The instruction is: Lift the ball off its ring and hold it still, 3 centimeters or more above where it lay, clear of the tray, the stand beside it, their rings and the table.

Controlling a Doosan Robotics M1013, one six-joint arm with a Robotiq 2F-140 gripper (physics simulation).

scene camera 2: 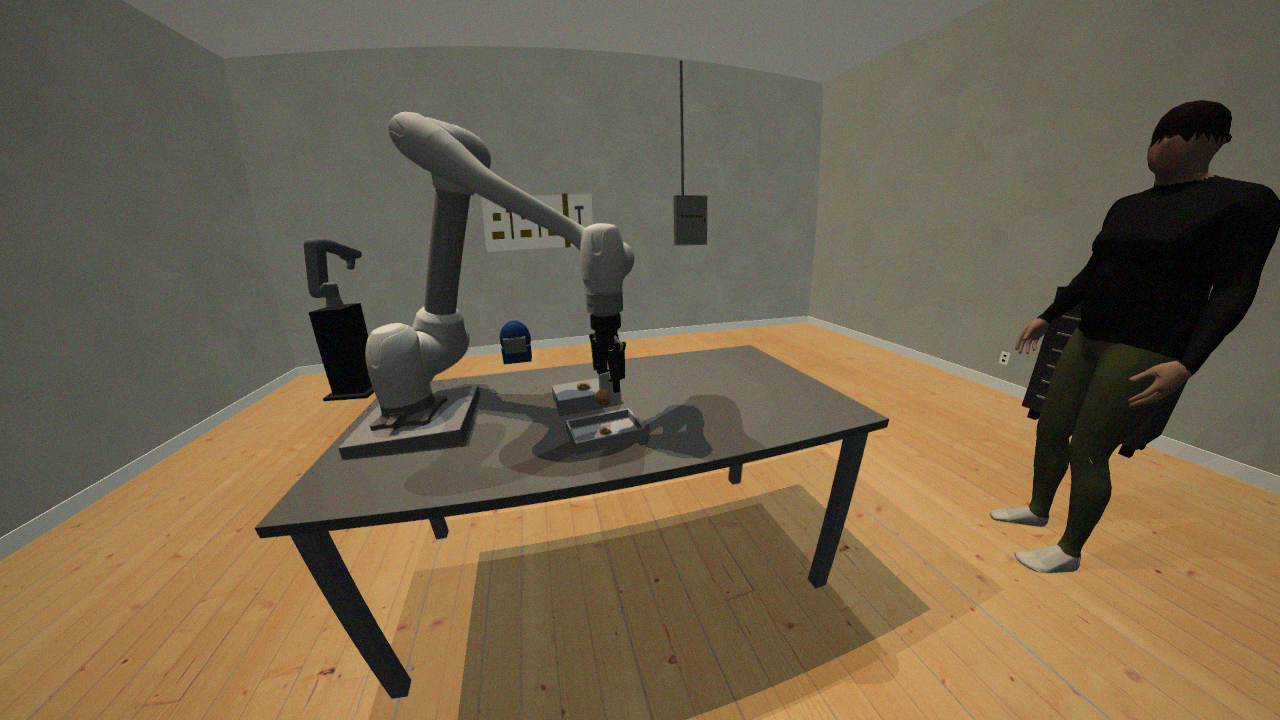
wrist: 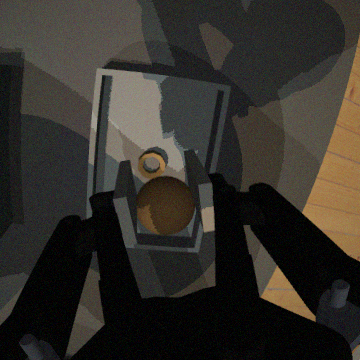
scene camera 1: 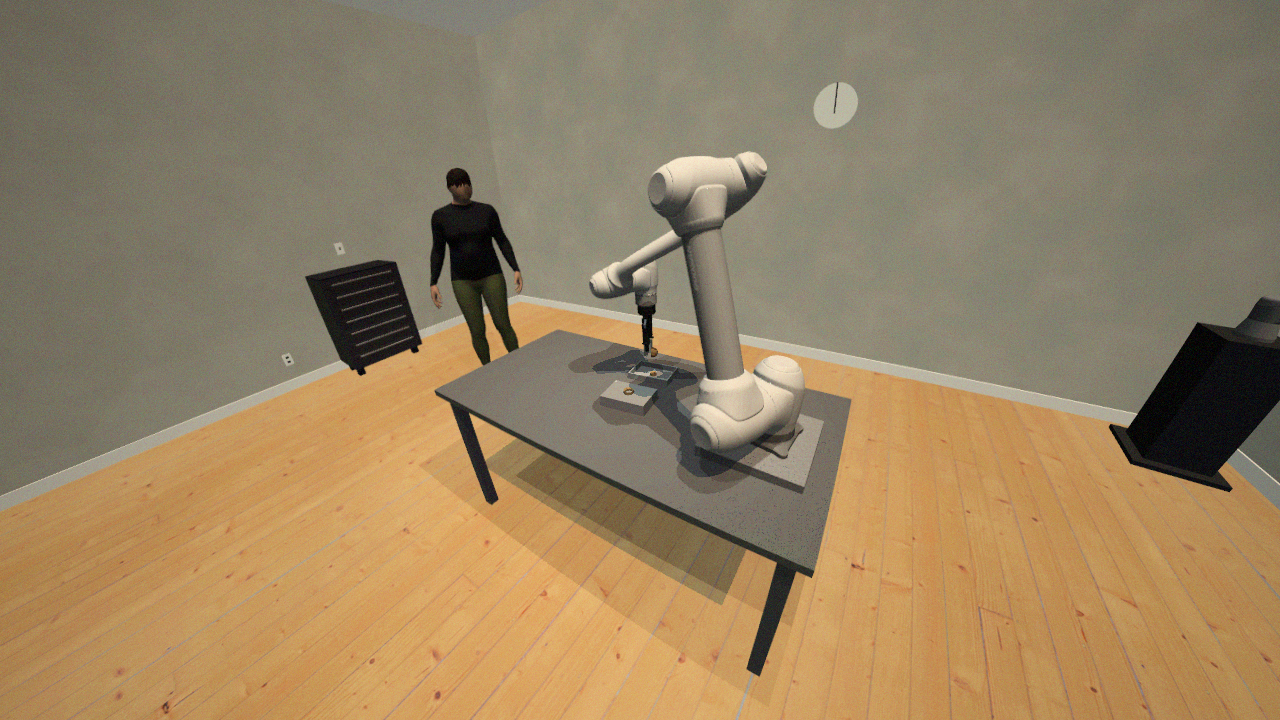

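Note:
My gripper (scene camera 1: 650, 351) (scene camera 2: 609, 392) (wrist: 159, 173) is shut on the brown-orange ball (scene camera 1: 654, 352) (scene camera 2: 602, 395) (wrist: 166, 205), with one finger pad on each side of it. The ball hangs in the air above the grey tray (scene camera 2: 597, 441) (wrist: 93, 130), apart from it. The tray's ring (scene camera 2: 605, 429) (wrist: 141, 167) lies on the tray floor with no ball on it, and it shows just past the ball in the wrist view. The stand (scene camera 1: 624, 403) (scene camera 2: 567, 395) is a low grey block beside the tray, with its own ring (scene camera 1: 628, 394) (scene camera 2: 583, 386) on top.
The dark grey table (scene camera 1: 537, 402) (scene camera 2: 742, 420) bears the tray, the stand and the arm's base plate (scene camera 1: 760, 461) (scene camera 2: 402, 438). A person (scene camera 1: 471, 241) (scene camera 2: 1154, 259) stands on the floor beyond the table. A dark drawer cabinet (scene camera 1: 365, 313) is by the wall.

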